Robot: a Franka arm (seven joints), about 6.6 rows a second.
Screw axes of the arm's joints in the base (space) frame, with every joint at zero. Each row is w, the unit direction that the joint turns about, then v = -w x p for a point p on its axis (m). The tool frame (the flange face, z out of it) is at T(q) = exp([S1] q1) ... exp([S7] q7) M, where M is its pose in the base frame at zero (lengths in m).
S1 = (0, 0, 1, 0, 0, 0)
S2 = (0, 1, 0, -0.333, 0, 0)
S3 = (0, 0, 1, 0, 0, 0)
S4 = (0, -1, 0, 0.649, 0, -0.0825)
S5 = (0, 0, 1, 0, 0, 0)
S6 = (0, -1, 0, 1.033, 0, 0)
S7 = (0, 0, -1, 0, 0.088, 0)
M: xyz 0.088 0 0.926 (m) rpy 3.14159 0 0 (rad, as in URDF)
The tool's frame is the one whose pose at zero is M.
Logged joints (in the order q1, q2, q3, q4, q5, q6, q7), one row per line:
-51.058 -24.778 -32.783 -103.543 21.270 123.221 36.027
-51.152 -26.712 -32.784 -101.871 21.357 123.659 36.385
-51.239 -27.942 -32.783 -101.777 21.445 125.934 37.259
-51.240 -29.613 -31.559 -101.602 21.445 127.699 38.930
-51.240 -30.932 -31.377 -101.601 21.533 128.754 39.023
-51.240 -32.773 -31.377 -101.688 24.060 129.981 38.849
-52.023 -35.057 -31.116 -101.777 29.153 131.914 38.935
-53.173 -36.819 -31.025 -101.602 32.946 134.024 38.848
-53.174 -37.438 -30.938 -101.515 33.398 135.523 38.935
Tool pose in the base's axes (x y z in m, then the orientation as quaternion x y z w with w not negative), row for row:
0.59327 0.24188 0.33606 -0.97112 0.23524 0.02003 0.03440
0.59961 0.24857 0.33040 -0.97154 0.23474 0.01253 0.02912
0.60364 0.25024 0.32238 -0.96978 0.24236 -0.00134 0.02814
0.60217 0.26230 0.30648 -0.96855 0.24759 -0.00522 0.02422
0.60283 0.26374 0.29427 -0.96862 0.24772 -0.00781 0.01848
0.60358 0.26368 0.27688 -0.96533 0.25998 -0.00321 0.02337
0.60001 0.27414 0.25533 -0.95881 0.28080 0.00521 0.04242
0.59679 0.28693 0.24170 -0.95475 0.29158 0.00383 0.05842
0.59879 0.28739 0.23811 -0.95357 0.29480 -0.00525 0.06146
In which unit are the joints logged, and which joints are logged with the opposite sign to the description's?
The joints are logged in degrees. Opposite sign: q1, q2.
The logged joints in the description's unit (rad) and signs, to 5 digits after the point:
0.89113 0.43246 -0.57217 -1.80717 0.37123 2.15061 0.62879
0.89277 0.46621 -0.57219 -1.77798 0.37275 2.15826 0.63504
0.89429 0.48768 -0.57217 -1.77634 0.37429 2.19796 0.65029
0.89431 0.51684 -0.55081 -1.77329 0.37429 2.22877 0.67946
0.89431 0.53987 -0.54763 -1.77327 0.37582 2.24718 0.68108
0.89431 0.57200 -0.54763 -1.77479 0.41993 2.26860 0.67804
0.90797 0.61186 -0.54308 -1.77634 0.50882 2.30233 0.67954
0.92804 0.64261 -0.54149 -1.77329 0.57502 2.33916 0.67803
0.92806 0.65342 -0.53997 -1.77177 0.58291 2.36532 0.67954

